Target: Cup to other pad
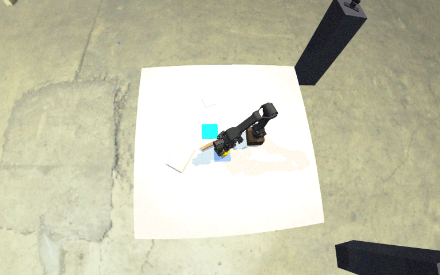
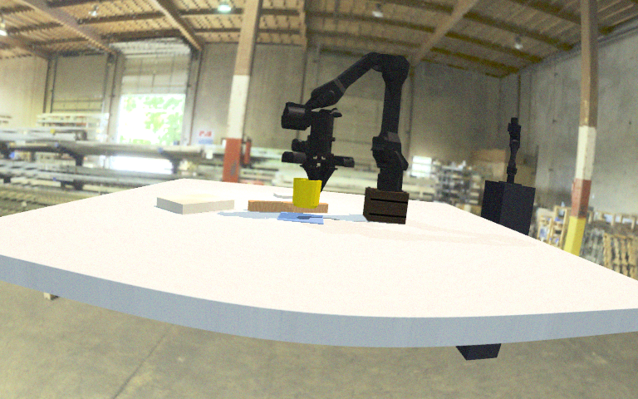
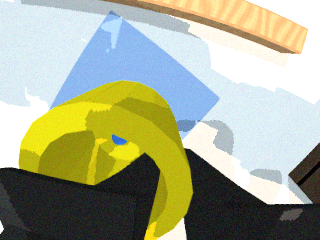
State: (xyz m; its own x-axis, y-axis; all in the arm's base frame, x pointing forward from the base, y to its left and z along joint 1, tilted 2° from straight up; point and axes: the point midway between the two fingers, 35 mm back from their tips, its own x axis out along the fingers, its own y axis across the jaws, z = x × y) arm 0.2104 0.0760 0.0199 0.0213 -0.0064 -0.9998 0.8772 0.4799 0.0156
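Now: the cyan pad 15 cm to the right of my gripper tip, 10 cm ahead of it and 7 cm below it. Also, from my gripper tip: yellow cup 2 cm ahead, 1 cm to the left; wooden bar 7 cm to the right, 7 cm ahead, 6 cm below; pale blue pad 7 cm below, 3 cm ahead, 2 cm to the left.
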